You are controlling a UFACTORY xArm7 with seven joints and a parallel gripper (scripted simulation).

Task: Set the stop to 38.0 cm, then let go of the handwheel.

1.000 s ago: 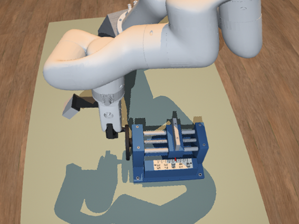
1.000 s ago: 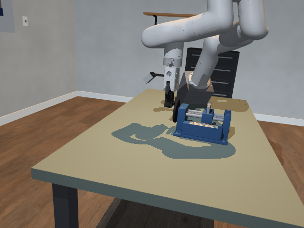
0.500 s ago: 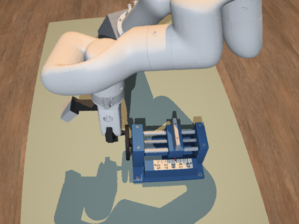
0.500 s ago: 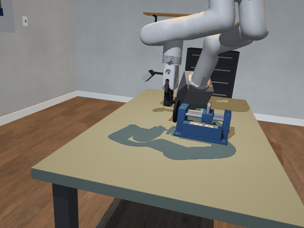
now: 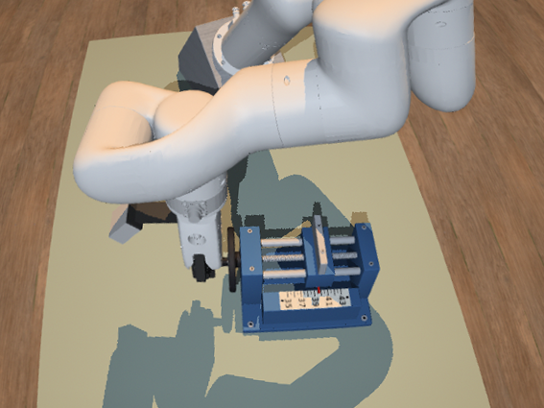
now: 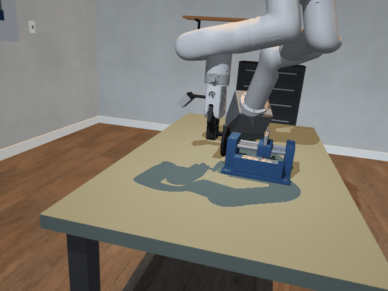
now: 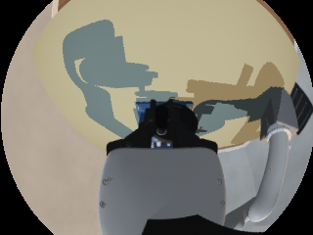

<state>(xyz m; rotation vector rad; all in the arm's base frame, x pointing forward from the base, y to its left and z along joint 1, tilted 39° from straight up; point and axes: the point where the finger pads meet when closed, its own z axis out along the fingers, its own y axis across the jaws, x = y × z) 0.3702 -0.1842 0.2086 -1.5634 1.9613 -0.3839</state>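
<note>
My hand is 20 mm to the right of the handwheel and 10 mm above it. Round my hand: stop plate (20 mm ahead, 170 mm to the left, 10 mm below).
</note>
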